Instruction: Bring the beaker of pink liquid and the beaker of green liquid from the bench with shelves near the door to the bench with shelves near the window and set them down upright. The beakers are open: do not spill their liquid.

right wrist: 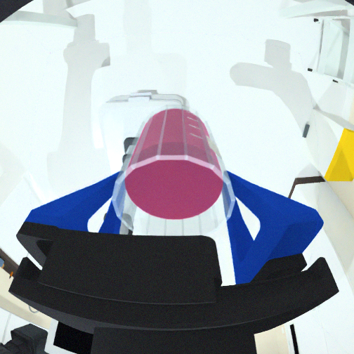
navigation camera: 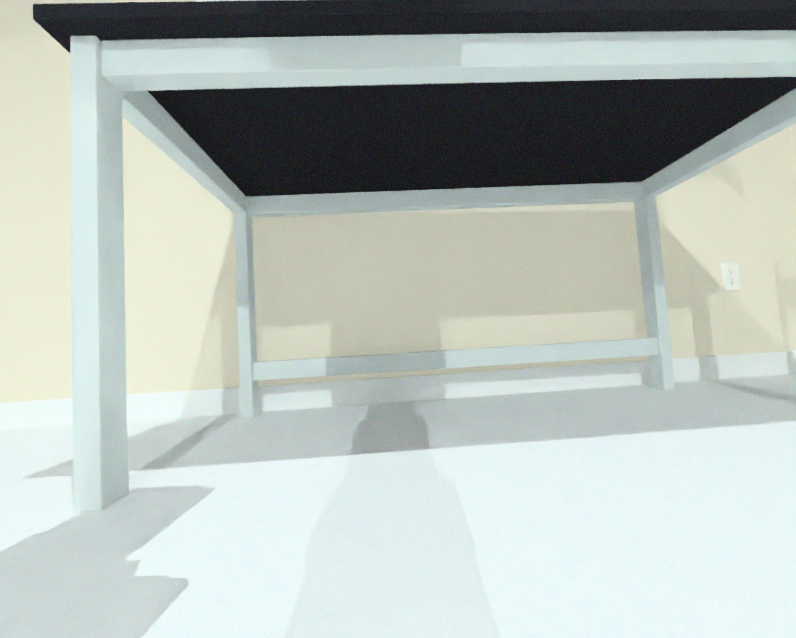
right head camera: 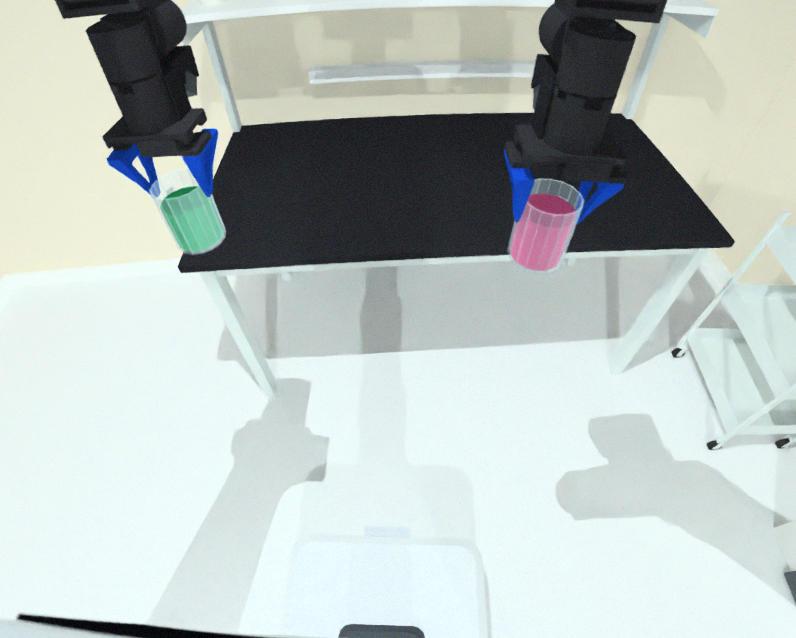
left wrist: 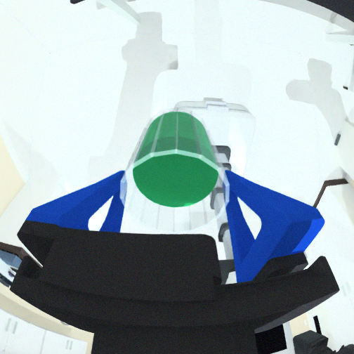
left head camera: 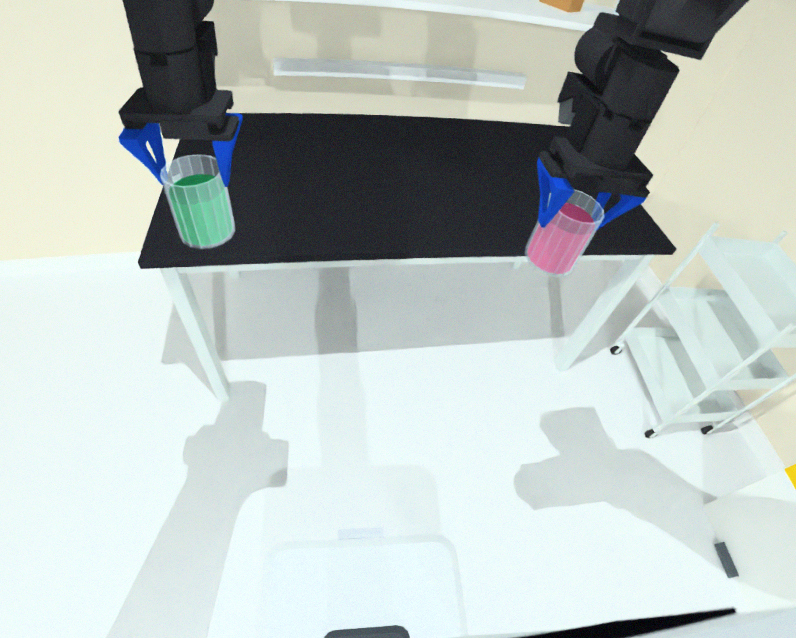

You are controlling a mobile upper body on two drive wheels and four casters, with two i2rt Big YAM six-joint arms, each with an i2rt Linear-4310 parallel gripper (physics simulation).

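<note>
My left gripper [left head camera: 194,181] [right head camera: 181,191] [left wrist: 174,177] is shut on the beaker of green liquid [left head camera: 204,219] [right head camera: 194,225] [left wrist: 175,187], with one blue finger on each side near its rim. My right gripper [left head camera: 572,223] [right head camera: 549,219] [right wrist: 173,177] is shut on the beaker of pink liquid [left head camera: 561,247] [right head camera: 541,244] [right wrist: 174,195] in the same way. Both beakers look about upright, their liquid below the rims. In the wrist views floor shows beneath them. A black-topped bench [left head camera: 385,186] [right head camera: 372,192] [navigation camera: 411,56] with a shelf stands ahead; which bench it is, I cannot tell.
The white shelf [left head camera: 465,9] [right head camera: 398,6] runs above the back of the bench and carries an orange item [left head camera: 563,3]. A white wheeled cart [left head camera: 694,332] [right head camera: 705,372] stands to the right of the bench. A yellow surface [left head camera: 792,475] [right wrist: 342,157] shows at the right.
</note>
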